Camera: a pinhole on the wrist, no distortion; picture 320 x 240 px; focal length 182.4 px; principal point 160.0 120.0 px. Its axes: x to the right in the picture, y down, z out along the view. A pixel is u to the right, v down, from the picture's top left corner.
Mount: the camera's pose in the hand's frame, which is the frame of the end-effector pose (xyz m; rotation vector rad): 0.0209 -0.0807 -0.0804 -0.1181 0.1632 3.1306
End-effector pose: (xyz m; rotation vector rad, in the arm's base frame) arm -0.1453 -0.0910 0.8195 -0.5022 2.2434 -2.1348
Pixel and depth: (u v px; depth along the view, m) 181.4 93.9 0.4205
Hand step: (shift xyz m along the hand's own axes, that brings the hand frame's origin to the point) -0.0593 0.0229 0.3267
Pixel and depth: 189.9 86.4 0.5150
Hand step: -0.1011 0.0673 0.4142
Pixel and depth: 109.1 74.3 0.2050
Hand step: 0.0630 -0.0083 0.1219
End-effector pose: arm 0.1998 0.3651 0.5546 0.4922 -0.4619 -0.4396
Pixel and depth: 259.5 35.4 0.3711
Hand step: -0.2073 0.1292 0.2545
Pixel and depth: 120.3 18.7 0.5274
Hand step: 0.0983 0.2654 0.4209
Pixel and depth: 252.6 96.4 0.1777
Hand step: -0.0822 -0.0393 0.0867
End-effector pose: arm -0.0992 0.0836 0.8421 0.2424 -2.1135 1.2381
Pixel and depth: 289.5 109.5 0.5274
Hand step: -0.3917 0.0046 0.4113
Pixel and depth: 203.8 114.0 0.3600
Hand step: -0.0922 -0.0314 0.2689
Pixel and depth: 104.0 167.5 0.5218
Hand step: 0.1404 -0.1617 0.4633
